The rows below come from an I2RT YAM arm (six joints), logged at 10 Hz.
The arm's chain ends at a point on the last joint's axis. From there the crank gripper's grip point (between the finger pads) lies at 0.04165 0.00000 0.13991 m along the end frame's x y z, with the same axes.
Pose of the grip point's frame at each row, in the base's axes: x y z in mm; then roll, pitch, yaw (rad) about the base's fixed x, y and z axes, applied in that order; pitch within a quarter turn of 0, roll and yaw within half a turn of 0:
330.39, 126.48, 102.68, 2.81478, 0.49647, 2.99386
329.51, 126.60, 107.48, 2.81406, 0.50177, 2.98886
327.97, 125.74, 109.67, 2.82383, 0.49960, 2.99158
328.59, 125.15, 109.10, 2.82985, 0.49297, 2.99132
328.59, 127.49, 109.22, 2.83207, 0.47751, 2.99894
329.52, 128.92, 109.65, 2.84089, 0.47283, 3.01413
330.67, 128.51, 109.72, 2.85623, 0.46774, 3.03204
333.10, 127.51, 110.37, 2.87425, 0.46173, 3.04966
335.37, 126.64, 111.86, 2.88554, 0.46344, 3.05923
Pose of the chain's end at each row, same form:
297.57, 85.95, 239.03, 2.81478, 0.49647, 2.99386
295.78, 86.25, 243.66, 2.81406, 0.50177, 2.98886
294.63, 86.57, 246.28, 2.82383, 0.49960, 2.99158
296.13, 86.66, 246.12, 2.82985, 0.49297, 2.99132
298.53, 88.75, 246.72, 2.83207, 0.47751, 2.99894
300.67, 90.84, 247.59, 2.84089, 0.47283, 3.01413
303.15, 91.91, 248.33, 2.85623, 0.46774, 3.03204
306.98, 92.80, 249.73, 2.87425, 0.46173, 3.04966
309.29, 93.24, 251.55, 2.88554, 0.46344, 3.05923

